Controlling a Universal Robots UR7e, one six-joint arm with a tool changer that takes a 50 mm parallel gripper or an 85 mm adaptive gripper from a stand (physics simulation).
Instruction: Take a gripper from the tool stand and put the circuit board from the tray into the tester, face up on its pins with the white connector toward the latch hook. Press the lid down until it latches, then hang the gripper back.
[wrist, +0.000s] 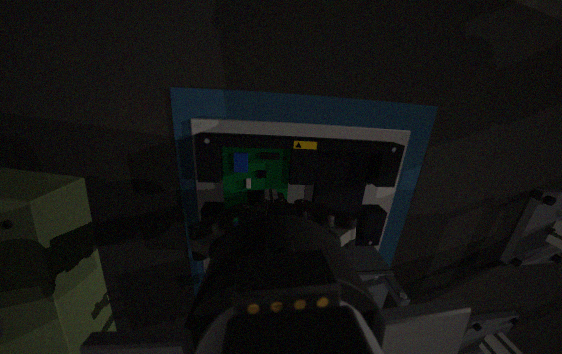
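Frame: origin at the arm's base, x right, y up, z back, level; metres.
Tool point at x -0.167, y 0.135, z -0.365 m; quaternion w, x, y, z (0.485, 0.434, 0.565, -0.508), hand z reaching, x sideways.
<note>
Pixels of each thing's top centre, then the offset from my tool point to it. "*": a spot on its surface instead. Level surfaces: height alone.
- green circuit board, top centre: (255, 197) dx +0.019, dy -0.182, dz +0.015 m
- tray, surface spot: (300, 126) * dx -0.061, dy -0.204, dz -0.026 m
- blue mat, surface height: dy -0.208 m
- yellow warning label, top centre: (305, 145) dx -0.045, dy -0.181, dz -0.030 m
- grey plate, surface spot: (425, 325) * dx -0.022, dy -0.014, dz -0.042 m
The picture is very dark. A green circuit board (277, 172) lies flat in the left pocket of a tray (300, 126) with a pale rim and black inserts. Its blue part is toward the upper left and a small white part sits lower down. Its lower edge is hidden by my gripper (270, 196), which reaches in from the bottom centre. Two thin dark tips show over the board's lower part. The darkness hides whether the fingers are apart and whether they touch the board. I cannot make out the tester, its lid or its latch hook.
A blue mat (300, 107) lies under the tray. A yellow warning label (305, 145) is on the tray's upper bar. A yellow-green block (62, 210) stands at the left. Grey brackets (520, 227) are at the right, and a grey plate (425, 325) is at the lower right.
</note>
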